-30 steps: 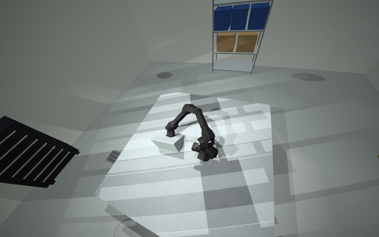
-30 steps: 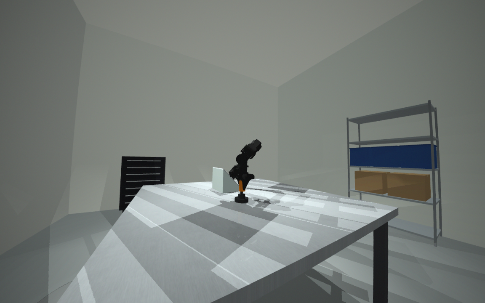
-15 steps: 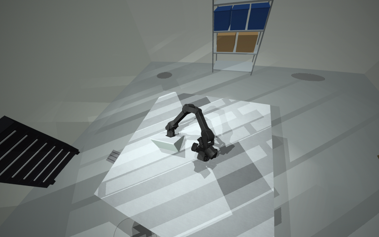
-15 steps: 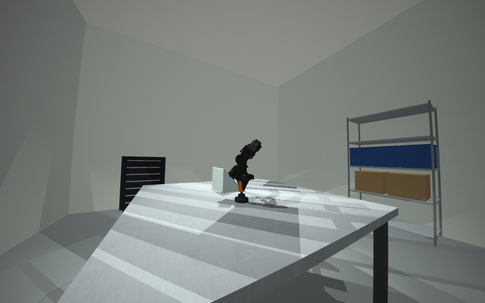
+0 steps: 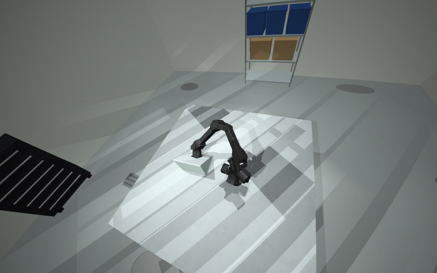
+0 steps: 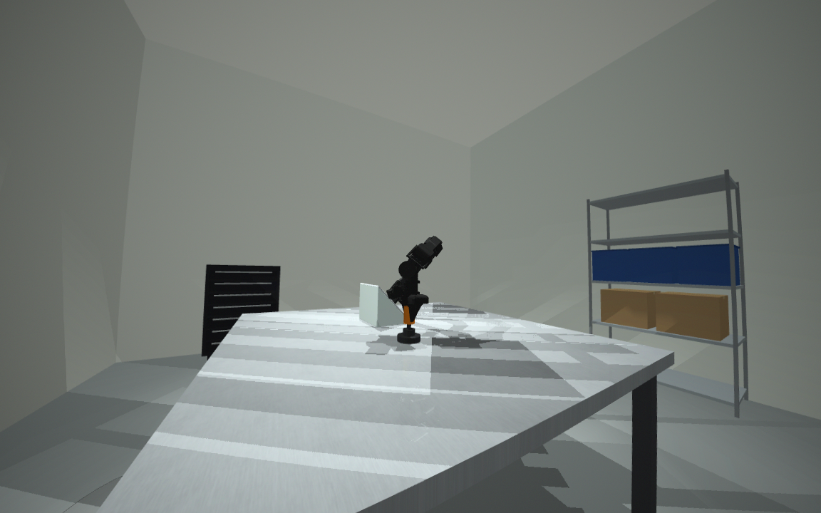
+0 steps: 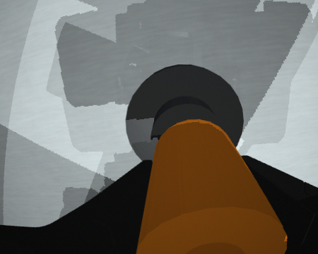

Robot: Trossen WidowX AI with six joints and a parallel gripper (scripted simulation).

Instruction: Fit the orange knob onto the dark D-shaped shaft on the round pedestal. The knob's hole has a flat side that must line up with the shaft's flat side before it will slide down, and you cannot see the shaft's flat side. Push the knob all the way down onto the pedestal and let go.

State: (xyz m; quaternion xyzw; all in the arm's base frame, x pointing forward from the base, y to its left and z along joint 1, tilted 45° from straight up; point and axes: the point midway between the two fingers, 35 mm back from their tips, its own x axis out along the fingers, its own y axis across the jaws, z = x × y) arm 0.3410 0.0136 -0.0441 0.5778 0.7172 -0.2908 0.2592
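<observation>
The orange knob lies 2 cm above my gripper tip. From my gripper tip the other things lie so: dark round pedestal 4 cm below.
</observation>
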